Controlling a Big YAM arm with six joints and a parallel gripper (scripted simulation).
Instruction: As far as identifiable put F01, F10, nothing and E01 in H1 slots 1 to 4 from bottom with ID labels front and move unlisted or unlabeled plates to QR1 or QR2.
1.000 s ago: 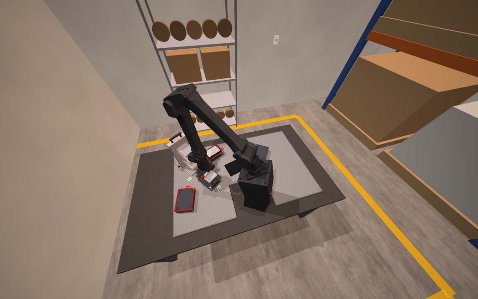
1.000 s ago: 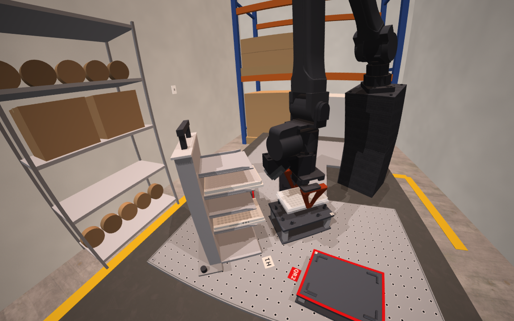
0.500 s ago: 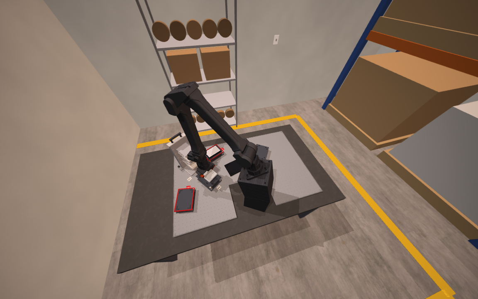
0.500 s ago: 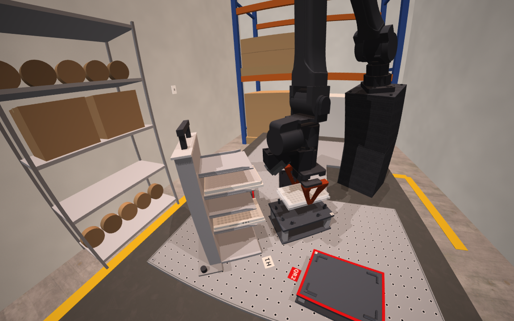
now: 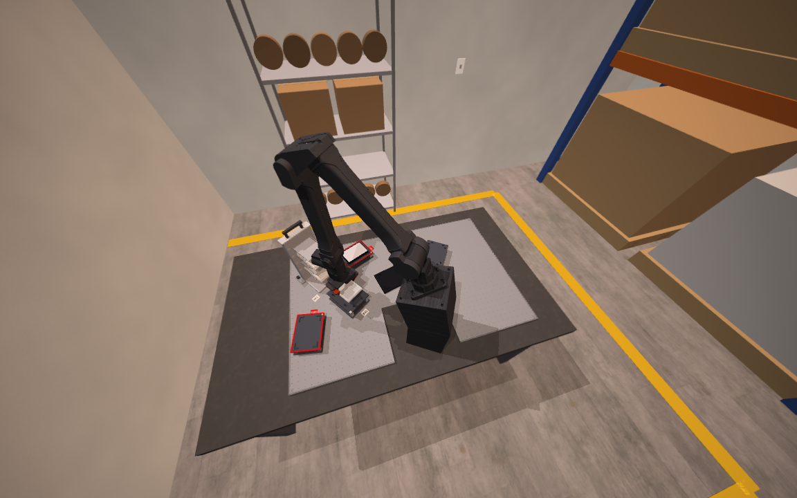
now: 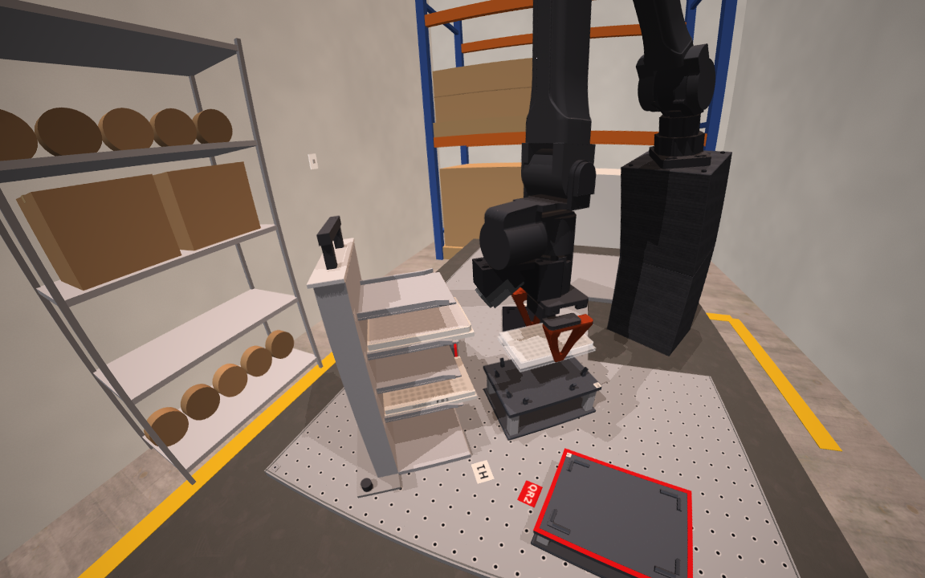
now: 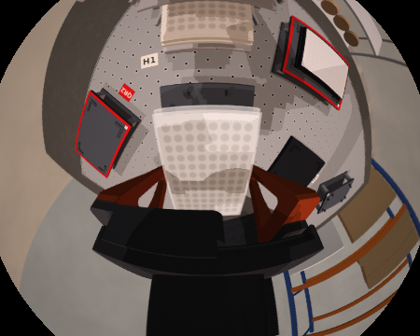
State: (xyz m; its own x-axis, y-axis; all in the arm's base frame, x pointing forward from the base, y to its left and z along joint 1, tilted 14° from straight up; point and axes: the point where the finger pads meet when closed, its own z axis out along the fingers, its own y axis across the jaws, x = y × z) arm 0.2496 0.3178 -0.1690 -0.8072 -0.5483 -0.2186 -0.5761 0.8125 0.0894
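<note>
My hand is 190 mm to the right of the quarantine nest QR2, 120 mm past it and 100 mm above it. Round my hand: H1 deck label: 160 mm to the left, 130 mm below, 50 mm ahead; plate hotel H1: 220 mm ahead, 160 mm to the left, 20 mm above; dark regrip nest: 80 mm below.
</note>
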